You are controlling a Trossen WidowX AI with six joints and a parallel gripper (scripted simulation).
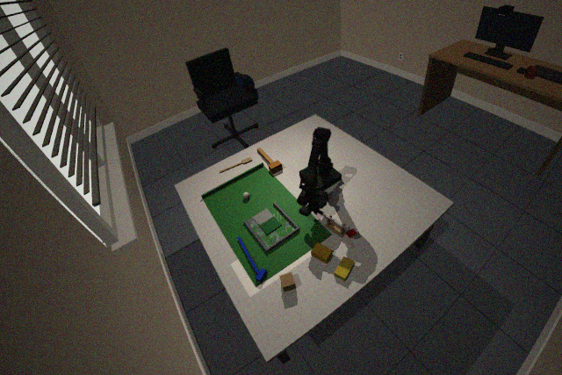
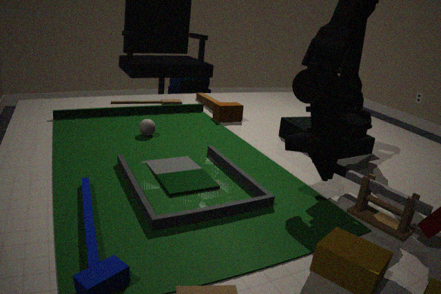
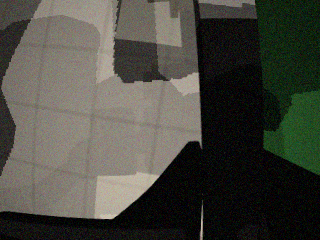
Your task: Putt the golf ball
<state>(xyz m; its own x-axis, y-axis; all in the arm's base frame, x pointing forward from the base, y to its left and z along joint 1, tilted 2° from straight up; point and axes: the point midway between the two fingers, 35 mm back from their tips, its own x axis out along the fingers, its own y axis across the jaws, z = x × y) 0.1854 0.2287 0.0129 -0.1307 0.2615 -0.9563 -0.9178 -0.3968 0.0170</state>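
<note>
The wooden rack is 12 cm to the left of my gripper tip and 5 cm behind it. From my gripper tip the other things lie so: blue putter (43 cm ahead, 8 cm to the left, 1 cm below); brown block (31 cm ahead, 29 cm to the left); white golf ball (34 cm to the right, 33 cm ahead, 1 cm below).
</note>
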